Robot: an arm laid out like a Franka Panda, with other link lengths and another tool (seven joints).
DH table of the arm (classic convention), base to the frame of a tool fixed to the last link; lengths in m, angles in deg. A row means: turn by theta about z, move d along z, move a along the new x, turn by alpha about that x. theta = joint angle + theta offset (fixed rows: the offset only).
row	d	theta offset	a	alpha
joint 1	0.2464	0	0	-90
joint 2	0	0	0	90
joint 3	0.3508	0	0.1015	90
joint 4	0	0	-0.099	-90
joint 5	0.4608	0	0	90
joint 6	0	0	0.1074	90
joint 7	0.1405	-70.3	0.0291	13.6
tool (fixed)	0.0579	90	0	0
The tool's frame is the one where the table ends.
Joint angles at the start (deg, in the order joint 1, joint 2, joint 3, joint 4, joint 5, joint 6, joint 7):
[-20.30, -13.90, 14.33, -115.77, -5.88, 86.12, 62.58]
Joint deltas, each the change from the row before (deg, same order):
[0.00, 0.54, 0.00, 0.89, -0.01, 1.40, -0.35]
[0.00, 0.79, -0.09, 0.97, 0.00, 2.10, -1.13]
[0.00, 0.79, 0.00, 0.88, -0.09, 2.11, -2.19]
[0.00, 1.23, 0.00, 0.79, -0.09, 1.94, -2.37]
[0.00, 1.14, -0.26, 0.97, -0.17, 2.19, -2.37]
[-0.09, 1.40, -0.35, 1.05, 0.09, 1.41, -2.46]
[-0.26, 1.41, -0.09, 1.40, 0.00, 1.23, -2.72]
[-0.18, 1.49, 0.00, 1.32, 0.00, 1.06, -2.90]
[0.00, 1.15, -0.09, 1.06, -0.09, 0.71, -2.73]
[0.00, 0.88, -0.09, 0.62, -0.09, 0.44, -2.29]
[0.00, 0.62, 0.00, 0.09, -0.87, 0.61, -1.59]
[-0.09, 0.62, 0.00, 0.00, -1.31, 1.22, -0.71]
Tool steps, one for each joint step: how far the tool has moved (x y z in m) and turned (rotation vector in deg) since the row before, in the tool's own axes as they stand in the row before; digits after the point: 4 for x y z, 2 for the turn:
[-0.0004, -0.0082, -0.0080, 1.63, 0.13, -0.78]
[0.0005, -0.0116, -0.0083, 1.98, 0.13, -1.62]
[-0.0002, -0.0114, -0.0070, 1.62, 0.31, -2.71]
[0.0013, -0.0125, -0.0013, 0.92, 0.15, -2.81]
[0.0046, -0.0123, -0.0048, 1.43, 0.36, -2.64]
[0.0068, -0.0102, -0.0009, 0.64, -0.17, -2.35]
[0.0063, -0.0102, -0.0036, 0.67, 0.08, -2.67]
[0.0053, -0.0099, -0.0010, 0.30, 0.03, -2.94]
[0.0040, -0.0071, -0.0007, 0.02, 0.11, -2.78]
[0.0034, -0.0042, 0.0019, -0.30, -0.02, -2.26]
[0.0042, -0.0021, 0.0042, -0.68, 0.66, -1.71]
[0.0073, -0.0026, 0.0035, -0.28, 1.28, -0.94]

